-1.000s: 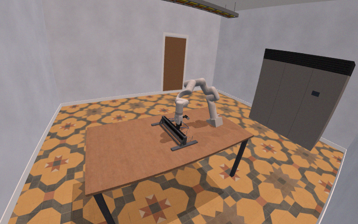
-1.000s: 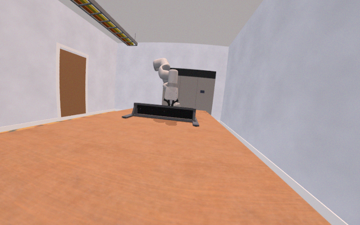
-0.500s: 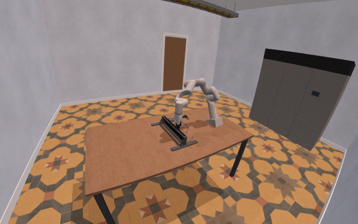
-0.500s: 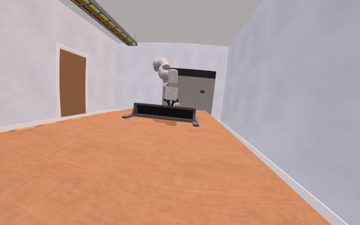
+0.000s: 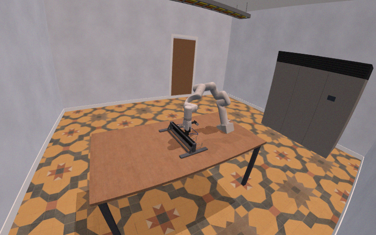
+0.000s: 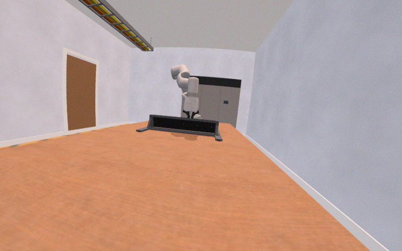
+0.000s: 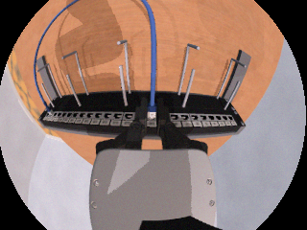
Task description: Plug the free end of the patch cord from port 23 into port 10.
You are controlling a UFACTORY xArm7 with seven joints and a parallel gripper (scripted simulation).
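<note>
Right now my hand is 2 cm short of the patch cord plug and 1 cm above it.
</note>
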